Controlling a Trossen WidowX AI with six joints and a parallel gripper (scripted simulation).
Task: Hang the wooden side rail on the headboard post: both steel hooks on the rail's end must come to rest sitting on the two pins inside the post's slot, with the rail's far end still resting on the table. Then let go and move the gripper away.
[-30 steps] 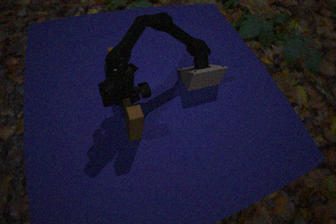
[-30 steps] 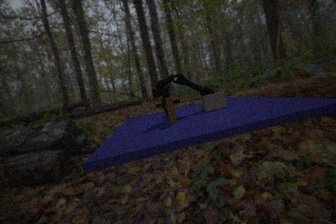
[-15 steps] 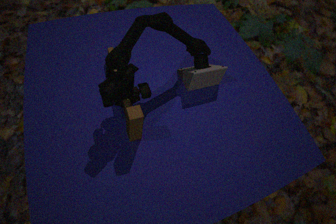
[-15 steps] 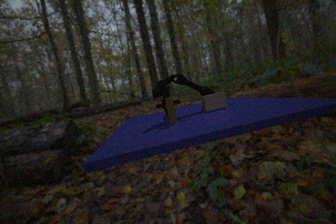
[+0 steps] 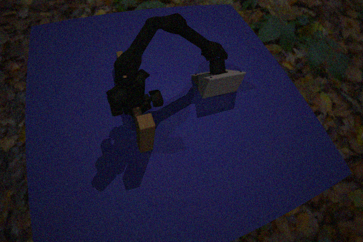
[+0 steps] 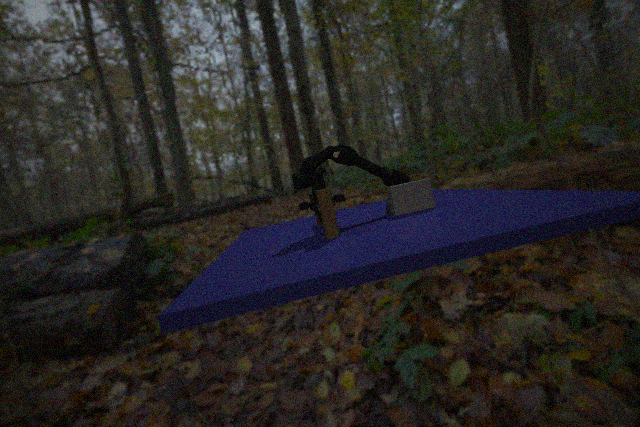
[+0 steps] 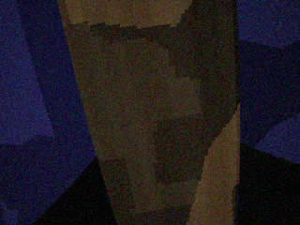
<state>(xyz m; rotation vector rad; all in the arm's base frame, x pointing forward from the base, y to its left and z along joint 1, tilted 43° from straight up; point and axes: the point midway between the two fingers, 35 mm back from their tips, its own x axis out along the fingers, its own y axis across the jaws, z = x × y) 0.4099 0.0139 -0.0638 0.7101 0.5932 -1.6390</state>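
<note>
The wooden headboard post is 1 cm ahead of my gripper tip, 11 cm to the left of it and 5 cm above it.
</note>
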